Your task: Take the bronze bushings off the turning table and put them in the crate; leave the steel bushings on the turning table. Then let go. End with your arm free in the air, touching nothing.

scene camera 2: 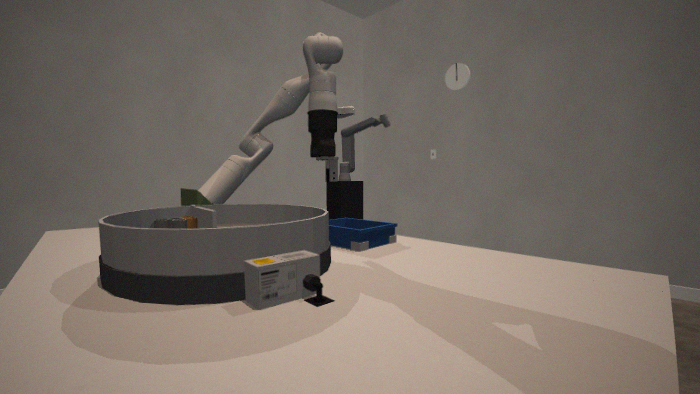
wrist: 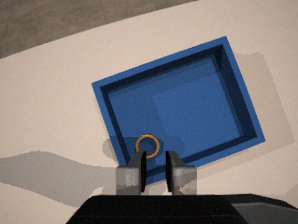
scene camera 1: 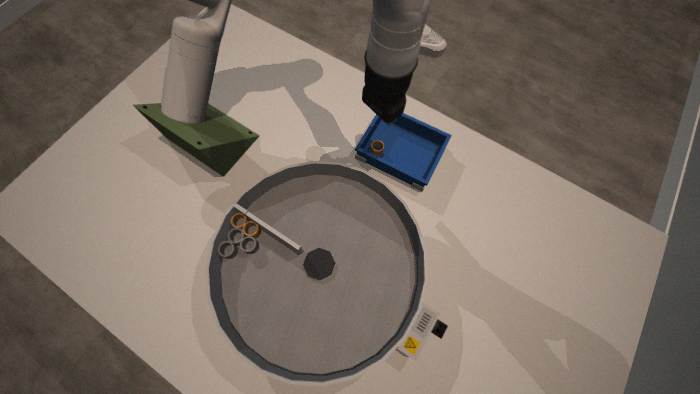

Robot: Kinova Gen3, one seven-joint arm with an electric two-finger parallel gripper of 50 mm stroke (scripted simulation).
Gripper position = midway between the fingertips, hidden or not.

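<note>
My gripper (scene camera 1: 387,118) is visible; also my gripper (scene camera 2: 331,181), (wrist: 155,164). A blue crate (scene camera 1: 414,147) is visible in the same views: the crate (scene camera 2: 356,234), (wrist: 195,101).
</note>
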